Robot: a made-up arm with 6 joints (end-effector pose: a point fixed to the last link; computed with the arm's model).
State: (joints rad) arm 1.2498 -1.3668 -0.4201 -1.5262 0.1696 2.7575
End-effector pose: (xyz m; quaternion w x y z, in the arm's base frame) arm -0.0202 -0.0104 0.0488 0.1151 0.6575 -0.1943 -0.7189
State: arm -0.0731 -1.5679 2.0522 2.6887 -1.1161 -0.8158
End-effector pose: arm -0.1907 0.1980 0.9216 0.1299 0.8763 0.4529 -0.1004
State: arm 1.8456 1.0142 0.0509 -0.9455 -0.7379 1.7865
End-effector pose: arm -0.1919 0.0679 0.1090 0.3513 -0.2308 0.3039 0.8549
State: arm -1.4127 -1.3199 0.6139 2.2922 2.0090 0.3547
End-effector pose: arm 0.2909 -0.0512 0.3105 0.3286 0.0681 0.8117 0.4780
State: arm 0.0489 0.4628 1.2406 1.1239 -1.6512 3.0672
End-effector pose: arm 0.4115 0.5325 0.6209 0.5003 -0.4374 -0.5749 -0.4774
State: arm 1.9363 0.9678 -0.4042 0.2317 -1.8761 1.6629
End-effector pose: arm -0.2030 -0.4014 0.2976 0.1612 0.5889 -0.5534 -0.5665
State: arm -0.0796 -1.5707 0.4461 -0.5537 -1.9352 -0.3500
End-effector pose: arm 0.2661 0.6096 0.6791 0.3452 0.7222 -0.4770 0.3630
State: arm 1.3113 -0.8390 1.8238 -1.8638 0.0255 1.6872
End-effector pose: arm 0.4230 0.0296 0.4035 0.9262 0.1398 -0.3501 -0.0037
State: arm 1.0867 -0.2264 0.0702 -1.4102 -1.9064 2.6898
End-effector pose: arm -0.1988 -0.0460 0.1185 0.0856 -0.0784 -0.6705 0.7328
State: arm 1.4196 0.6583 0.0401 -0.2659 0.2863 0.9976
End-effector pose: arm 0.1233 0.0559 0.0528 0.4052 0.1242 0.3833 0.8206
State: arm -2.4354 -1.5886 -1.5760 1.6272 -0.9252 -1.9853
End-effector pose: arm 0.1043 0.3732 0.5531 0.3417 -0.1106 0.8884 -0.2860
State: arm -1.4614 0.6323 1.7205 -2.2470 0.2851 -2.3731
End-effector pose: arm -0.2076 0.6212 0.6925 0.4316 -0.1468 -0.8885 0.0519
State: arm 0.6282 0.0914 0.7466 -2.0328 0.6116 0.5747
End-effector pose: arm -0.2262 0.0767 0.2491 0.6933 -0.3582 -0.4386 -0.4457
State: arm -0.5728 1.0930 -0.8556 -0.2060 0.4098 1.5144
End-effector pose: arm -0.2078 0.6897 0.5702 0.1974 0.7601 0.2203 0.5786
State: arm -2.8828 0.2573 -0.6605 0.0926 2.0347 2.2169
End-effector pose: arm 0.0707 -0.0163 1.2529 0.6291 -0.4372 0.0065 -0.6427
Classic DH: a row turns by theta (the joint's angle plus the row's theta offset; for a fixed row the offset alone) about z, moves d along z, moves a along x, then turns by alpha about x. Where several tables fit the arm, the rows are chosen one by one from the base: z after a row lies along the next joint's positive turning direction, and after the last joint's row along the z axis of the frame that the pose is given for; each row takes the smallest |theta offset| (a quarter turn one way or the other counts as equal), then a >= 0, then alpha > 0; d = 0 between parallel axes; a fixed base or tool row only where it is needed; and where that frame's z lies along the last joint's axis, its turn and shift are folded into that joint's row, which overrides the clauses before.
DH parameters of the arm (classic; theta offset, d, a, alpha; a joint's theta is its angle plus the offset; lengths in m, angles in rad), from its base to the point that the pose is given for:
base (fixed): -1.4955 0.5761 -0.1468 1.658
joint 1: -1.5642 0.0101 0.031 1.6458
joint 2: -0.8844 0.2095 0.0446 2.6643
joint 3: 0.6553 0.0945 0.0073 1.96
joint 4: 0.2837 0.2366 0.2231 1.5708
joint 5: 0 0.3383 -0.0276 -1.5708
joint 6: -0.5138 -0.1066 -0.0649 -2.5348
tool (fixed): -3.045 0.0254 0 0

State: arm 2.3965 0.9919 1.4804 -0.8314 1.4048 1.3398
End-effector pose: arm -0.0453 -0.2770 0.1245 0.2547 0.1361 0.8786 0.3802
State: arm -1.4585 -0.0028 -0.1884 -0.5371 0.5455 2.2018
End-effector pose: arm 0.0427 0.3864 1.1523 0.3274 0.3972 -0.4952 0.6998
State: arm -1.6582 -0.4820 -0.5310 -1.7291 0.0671 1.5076
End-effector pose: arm -0.3512 0.1786 0.8760 0.2977 0.0803 0.8422 -0.4423
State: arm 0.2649 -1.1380 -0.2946 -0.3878 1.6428 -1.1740
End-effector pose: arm 0.3838 0.6094 0.5295 0.5050 -0.5867 0.3197 -0.5463
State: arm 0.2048 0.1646 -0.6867 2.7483 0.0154 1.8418
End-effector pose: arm -0.0985 -0.1403 0.6395 0.6245 -0.5060 0.4085 -0.4326
